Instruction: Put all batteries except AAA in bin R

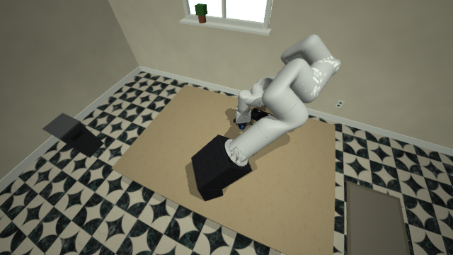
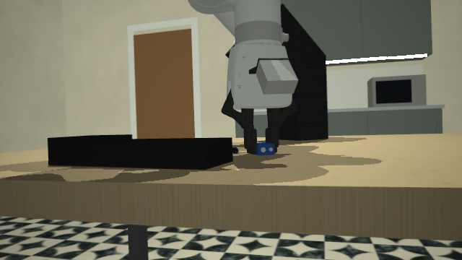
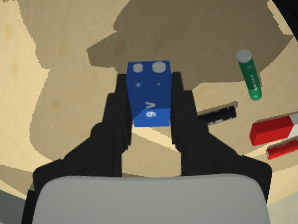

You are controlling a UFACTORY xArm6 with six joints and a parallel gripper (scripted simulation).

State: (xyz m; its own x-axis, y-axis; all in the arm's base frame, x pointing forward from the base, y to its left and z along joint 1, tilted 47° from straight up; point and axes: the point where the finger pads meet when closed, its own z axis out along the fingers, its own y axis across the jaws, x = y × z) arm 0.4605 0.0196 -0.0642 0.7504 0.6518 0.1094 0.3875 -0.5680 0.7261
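Now: the black battery 10 mm behind my hand, 60 mm to the right of it and 20 mm below it. The rest, counted from my hand: blue block battery: 10 mm ahead, 10 mm below; red thing: 20 mm ahead, 150 mm to the right, 20 mm below; green cylinder battery: 40 mm ahead, 60 mm to the right, 20 mm below.
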